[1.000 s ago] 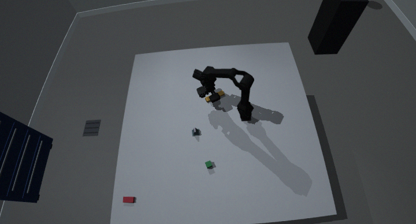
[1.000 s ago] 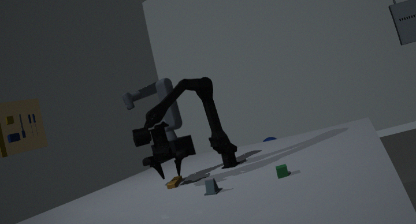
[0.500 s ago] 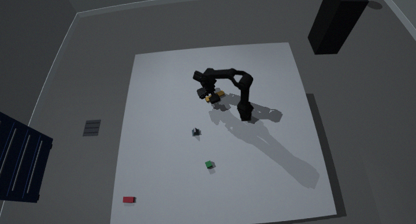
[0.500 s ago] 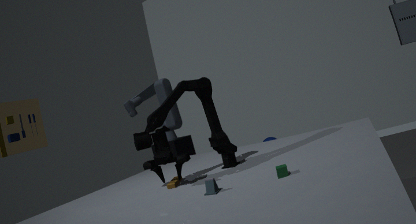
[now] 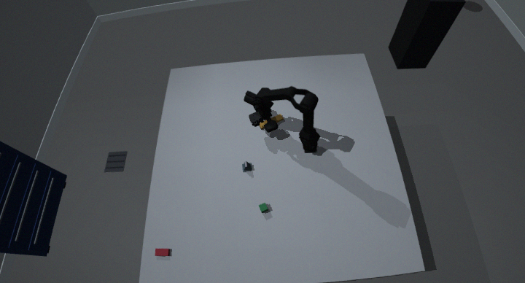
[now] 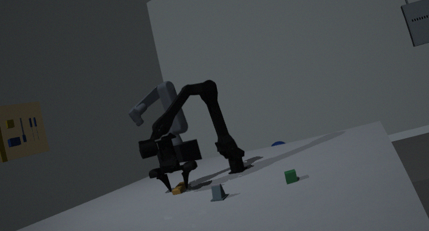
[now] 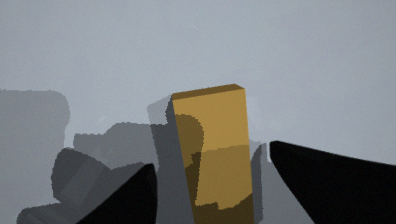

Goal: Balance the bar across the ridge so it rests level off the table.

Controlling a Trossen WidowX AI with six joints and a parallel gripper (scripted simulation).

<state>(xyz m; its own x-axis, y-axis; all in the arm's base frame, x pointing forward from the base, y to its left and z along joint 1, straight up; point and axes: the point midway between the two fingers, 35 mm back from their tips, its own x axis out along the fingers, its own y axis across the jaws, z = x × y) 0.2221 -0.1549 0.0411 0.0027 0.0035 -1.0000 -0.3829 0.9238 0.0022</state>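
The yellow bar lies 30 mm behind my gripper tip and 10 mm to the right of it. Also, from my gripper tip: green cube: 460 mm to the left, 30 mm ahead, 10 mm above; then red block: 650 mm to the left, 520 mm ahead.
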